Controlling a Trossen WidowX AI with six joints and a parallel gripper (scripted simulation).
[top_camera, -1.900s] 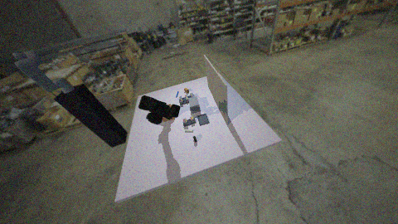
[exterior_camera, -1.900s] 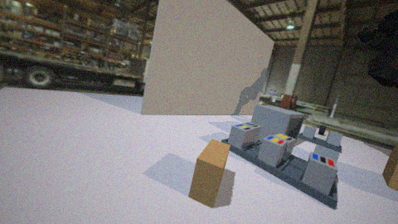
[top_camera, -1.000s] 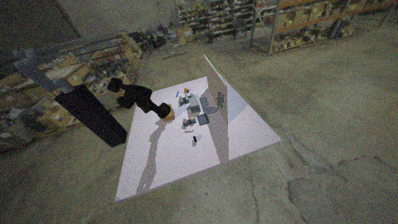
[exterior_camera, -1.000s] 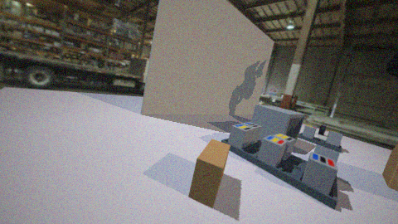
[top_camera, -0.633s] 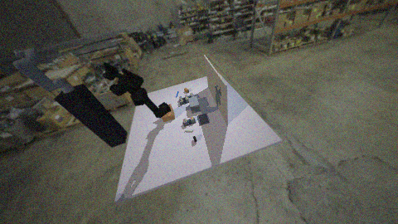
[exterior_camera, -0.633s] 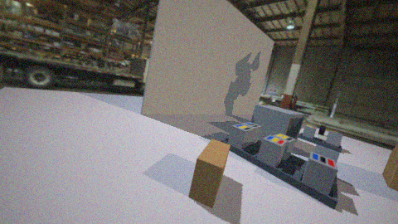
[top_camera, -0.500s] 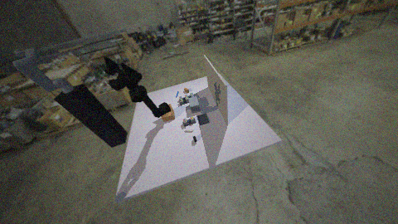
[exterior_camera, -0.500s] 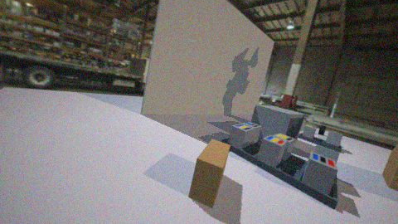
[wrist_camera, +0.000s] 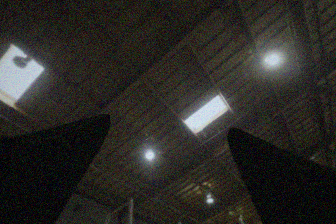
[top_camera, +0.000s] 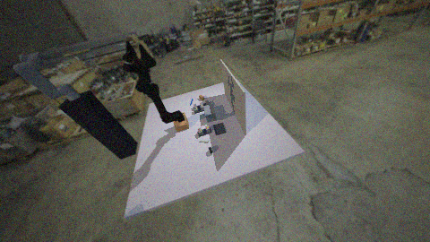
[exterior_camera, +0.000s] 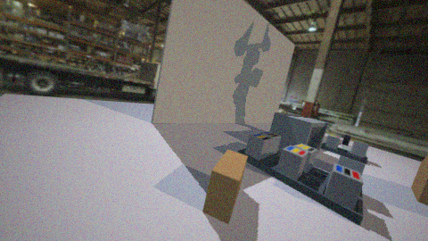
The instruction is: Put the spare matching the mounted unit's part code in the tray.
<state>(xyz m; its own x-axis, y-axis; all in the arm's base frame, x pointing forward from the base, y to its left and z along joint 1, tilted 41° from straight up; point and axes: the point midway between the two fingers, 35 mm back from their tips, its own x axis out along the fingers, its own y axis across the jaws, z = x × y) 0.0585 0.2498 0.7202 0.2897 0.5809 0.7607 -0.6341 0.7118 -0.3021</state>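
Right now the grey spare is 82 cm below my gripper tip, 49 cm to the left of it and 33 cm ahead of it. The rest, counted from my gripper tip: dark grey tray 86 cm below, 33 cm ahead, 7 cm to the left; tall beige panel 63 cm below, 56 cm ahead, 25 cm to the left; tall grey box 81 cm below, 30 cm ahead, 29 cm to the left.
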